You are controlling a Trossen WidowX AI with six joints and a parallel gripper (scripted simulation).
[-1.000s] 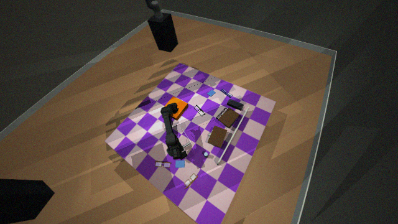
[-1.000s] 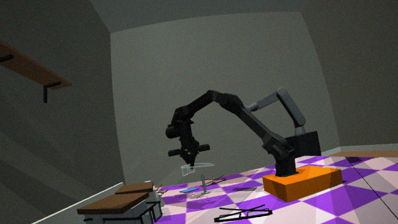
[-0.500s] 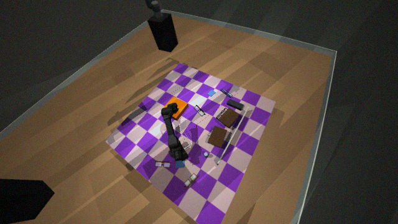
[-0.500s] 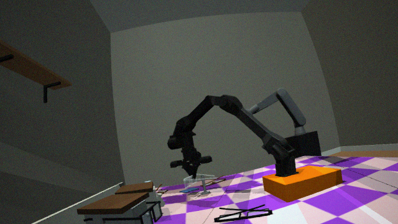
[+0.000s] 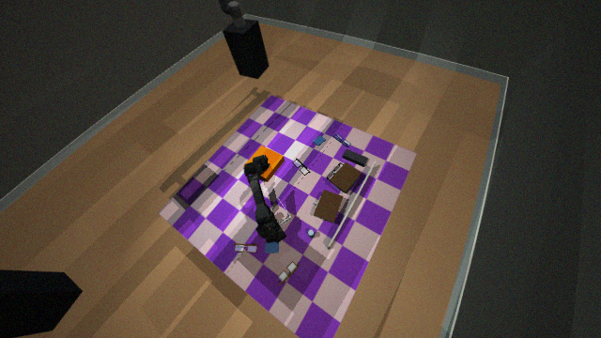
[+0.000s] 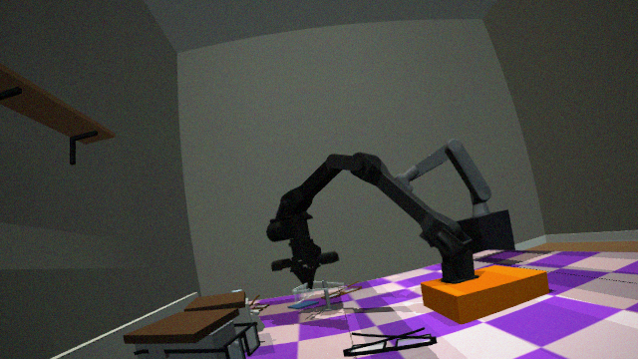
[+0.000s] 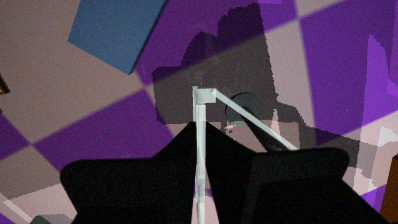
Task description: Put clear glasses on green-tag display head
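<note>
The round foot lies 40 mm behind my gripper tip, 40 mm to the left of it and 30 mm below it. Round my gripper tip: black case 270 mm ahead, 650 mm to the left, 40 mm below.
</note>
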